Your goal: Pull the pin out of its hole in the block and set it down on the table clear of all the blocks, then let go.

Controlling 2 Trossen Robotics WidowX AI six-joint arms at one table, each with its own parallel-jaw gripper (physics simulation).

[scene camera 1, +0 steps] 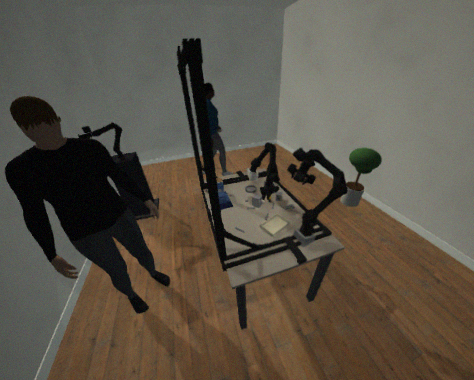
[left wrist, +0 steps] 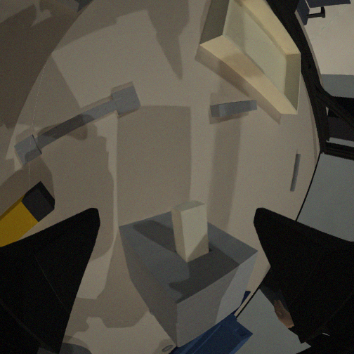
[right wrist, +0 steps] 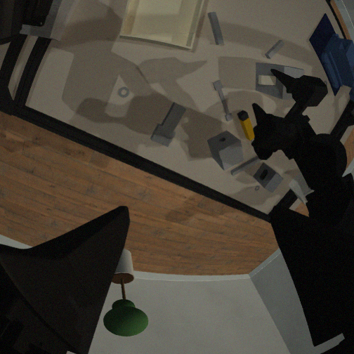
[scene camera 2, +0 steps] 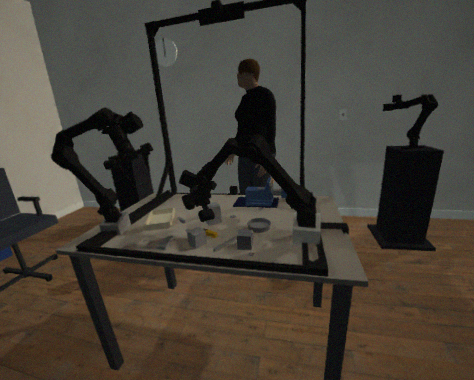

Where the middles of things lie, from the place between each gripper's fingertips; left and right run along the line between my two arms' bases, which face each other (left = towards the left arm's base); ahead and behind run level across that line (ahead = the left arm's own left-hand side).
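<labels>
There's the cream pin point(left wrist: 189, 219), and from my right hand it's 170 mm to the left, 190 mm behind and 240 mm below.
From my left hand, the cream pin is 10 mm to the left, 30 mm behind and 10 mm below.
</labels>
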